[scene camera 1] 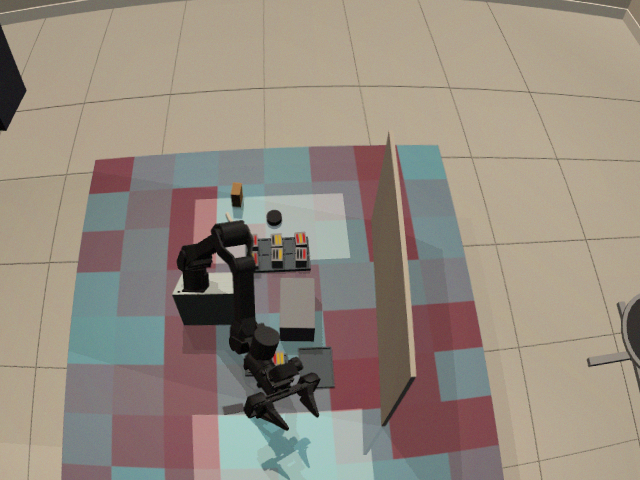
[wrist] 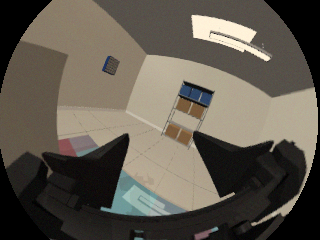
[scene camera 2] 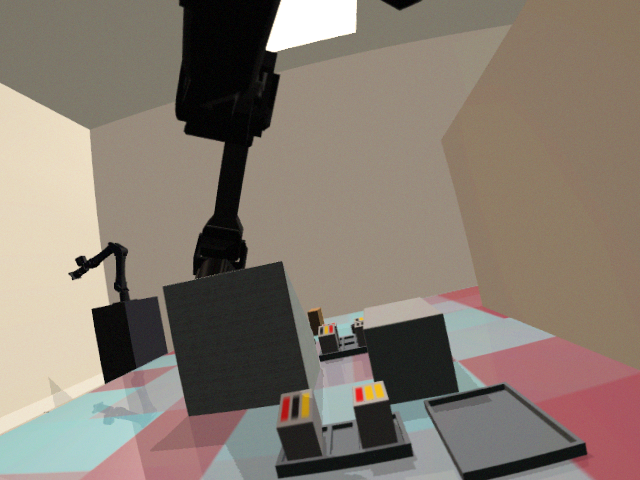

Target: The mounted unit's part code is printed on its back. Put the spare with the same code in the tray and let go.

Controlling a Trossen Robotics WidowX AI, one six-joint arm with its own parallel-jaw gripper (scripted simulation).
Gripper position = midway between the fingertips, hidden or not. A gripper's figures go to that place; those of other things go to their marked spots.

Labels:
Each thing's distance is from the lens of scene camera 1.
my gripper [scene camera 1: 303,423]: 131 cm
upright board [scene camera 1: 397,368]: 146 cm

